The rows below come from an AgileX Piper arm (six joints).
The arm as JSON. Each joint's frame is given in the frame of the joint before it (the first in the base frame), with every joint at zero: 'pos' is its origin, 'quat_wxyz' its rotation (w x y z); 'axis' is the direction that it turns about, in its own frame. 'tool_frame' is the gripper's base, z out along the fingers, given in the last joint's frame.
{
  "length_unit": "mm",
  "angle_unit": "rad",
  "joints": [
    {
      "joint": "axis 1",
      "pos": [
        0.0,
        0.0,
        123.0
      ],
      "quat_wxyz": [
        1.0,
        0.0,
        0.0,
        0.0
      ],
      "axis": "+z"
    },
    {
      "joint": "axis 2",
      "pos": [
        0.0,
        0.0,
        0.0
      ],
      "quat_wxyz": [
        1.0,
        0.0,
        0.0,
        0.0
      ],
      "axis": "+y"
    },
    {
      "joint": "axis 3",
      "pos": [
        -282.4,
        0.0,
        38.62
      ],
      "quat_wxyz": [
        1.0,
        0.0,
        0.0,
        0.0
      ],
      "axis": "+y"
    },
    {
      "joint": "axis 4",
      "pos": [
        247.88,
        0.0,
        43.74
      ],
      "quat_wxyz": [
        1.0,
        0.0,
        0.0,
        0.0
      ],
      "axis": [
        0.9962,
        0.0,
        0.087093
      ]
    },
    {
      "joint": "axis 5",
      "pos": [
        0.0,
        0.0,
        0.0
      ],
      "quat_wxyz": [
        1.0,
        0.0,
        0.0,
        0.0
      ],
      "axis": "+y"
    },
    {
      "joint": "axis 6",
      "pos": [
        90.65,
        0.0,
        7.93
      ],
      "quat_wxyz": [
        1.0,
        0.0,
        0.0,
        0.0
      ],
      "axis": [
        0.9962,
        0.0,
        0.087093
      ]
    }
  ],
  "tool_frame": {
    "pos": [
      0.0,
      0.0,
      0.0
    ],
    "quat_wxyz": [
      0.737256,
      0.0,
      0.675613,
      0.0
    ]
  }
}
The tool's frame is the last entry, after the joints.
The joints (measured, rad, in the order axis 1, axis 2, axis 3, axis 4, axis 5, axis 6), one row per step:
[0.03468, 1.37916, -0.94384, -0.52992, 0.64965, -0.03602]
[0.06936, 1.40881, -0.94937, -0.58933, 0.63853, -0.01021]
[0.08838, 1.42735, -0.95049, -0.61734, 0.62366, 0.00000]
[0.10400, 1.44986, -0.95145, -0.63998, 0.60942, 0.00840]
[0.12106, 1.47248, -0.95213, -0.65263, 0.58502, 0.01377]
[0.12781, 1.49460, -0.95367, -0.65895, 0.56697, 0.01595]
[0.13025, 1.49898, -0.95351, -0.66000, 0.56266, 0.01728]
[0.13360, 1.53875, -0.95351, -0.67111, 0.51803, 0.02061]
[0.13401, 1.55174, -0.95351, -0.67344, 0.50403, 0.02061]
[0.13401, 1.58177, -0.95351, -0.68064, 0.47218, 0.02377]
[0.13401, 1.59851, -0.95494, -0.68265, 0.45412, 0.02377]
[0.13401, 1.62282, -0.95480, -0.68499, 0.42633, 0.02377]
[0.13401, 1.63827, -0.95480, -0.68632, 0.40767, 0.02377]
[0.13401, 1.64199, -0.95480, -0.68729, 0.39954, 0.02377]
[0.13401, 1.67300, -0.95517, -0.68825, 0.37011, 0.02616]
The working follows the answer.
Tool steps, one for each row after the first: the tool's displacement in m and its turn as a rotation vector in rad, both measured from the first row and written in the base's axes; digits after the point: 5 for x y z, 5 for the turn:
[0.00717, 0.00786, -0.00471, -0.03912, 0.00444, 0.04157]
[0.01157, 0.01308, -0.00839, -0.05632, 0.00462, 0.07114]
[0.01619, 0.01777, -0.01355, -0.06960, 0.01028, 0.09714]
[0.02108, 0.02402, -0.01889, -0.07227, 0.00967, 0.12875]
[0.02537, 0.02720, -0.02435, -0.07244, 0.01459, 0.14671]
[0.02616, 0.02822, -0.02556, -0.07153, 0.01518, 0.15102]
[0.03384, 0.03204, -0.03609, -0.06726, 0.01797, 0.18160]
[0.03619, 0.03310, -0.03966, -0.06526, 0.01979, 0.19086]
[0.04143, 0.03518, -0.04800, -0.05999, 0.02369, 0.20953]
[0.04447, 0.03647, -0.05237, -0.05594, 0.02478, 0.22038]
[0.04842, 0.03838, -0.05937, -0.04873, 0.02743, 0.23662]
[0.05089, 0.03967, -0.06382, -0.04343, 0.02827, 0.24729]
[0.05170, 0.04019, -0.06476, -0.04137, 0.02562, 0.25208]
[0.05598, 0.04233, -0.07402, -0.03018, 0.03278, 0.26635]

Tool pose at each row, in the base's axes (x y z in m, rotation vector in rad; rounded; the steps above come from the unrounded poses):
[0.28004, -0.01812, 0.27335, -0.50565, 2.47519, -0.56804]
[0.28721, -0.01026, 0.26864, -0.57291, 2.45599, -0.60028]
[0.29161, -0.00504, 0.26496, -0.61516, 2.44060, -0.60993]
[0.29624, -0.00035, 0.25980, -0.65382, 2.43207, -0.61537]
[0.30113, 0.00590, 0.25446, -0.69213, 2.41696, -0.60572]
[0.30542, 0.00908, 0.24900, -0.71561, 2.41330, -0.59791]
[0.30621, 0.01010, 0.24779, -0.72060, 2.41206, -0.59491]
[0.31389, 0.01392, 0.23726, -0.75612, 2.40115, -0.57645]
[0.31623, 0.01498, 0.23370, -0.76700, 2.39880, -0.56985]
[0.32148, 0.01706, 0.22535, -0.78851, 2.39435, -0.55493]
[0.32452, 0.01834, 0.22099, -0.80004, 2.39080, -0.54516]
[0.32846, 0.02026, 0.21398, -0.81725, 2.38651, -0.52896]
[0.33094, 0.02155, 0.20953, -0.82788, 2.38290, -0.51773]
[0.33175, 0.02207, 0.20859, -0.83134, 2.37846, -0.51350]
[0.33602, 0.02421, 0.19934, -0.84669, 2.37968, -0.49252]

